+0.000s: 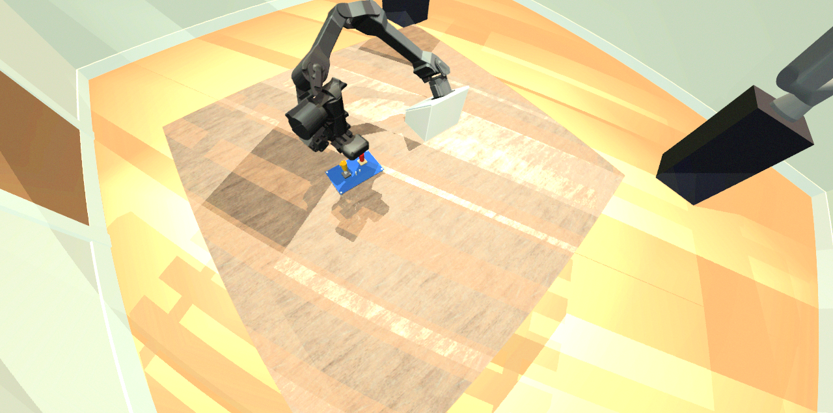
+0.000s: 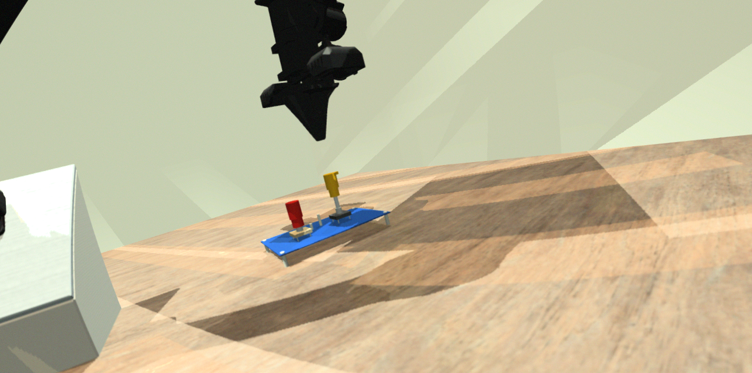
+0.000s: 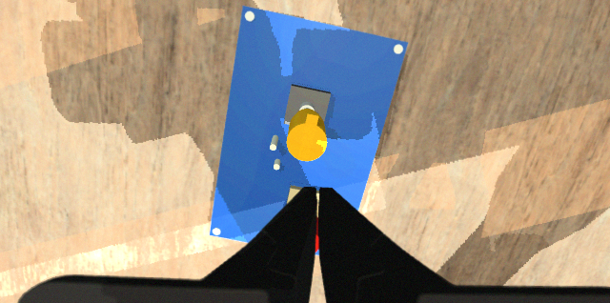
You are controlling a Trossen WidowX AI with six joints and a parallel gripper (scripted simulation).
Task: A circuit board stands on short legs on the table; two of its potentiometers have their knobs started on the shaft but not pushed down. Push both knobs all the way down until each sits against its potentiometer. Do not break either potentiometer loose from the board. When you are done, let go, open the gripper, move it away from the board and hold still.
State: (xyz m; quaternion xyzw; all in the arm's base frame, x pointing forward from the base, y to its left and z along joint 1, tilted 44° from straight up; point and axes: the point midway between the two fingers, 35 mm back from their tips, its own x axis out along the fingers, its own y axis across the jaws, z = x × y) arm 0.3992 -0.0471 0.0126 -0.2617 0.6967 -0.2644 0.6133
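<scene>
The yellow knob is 60 mm below my gripper tip. Round my gripper tip: red knob: 90 mm below, 70 mm behind.
</scene>
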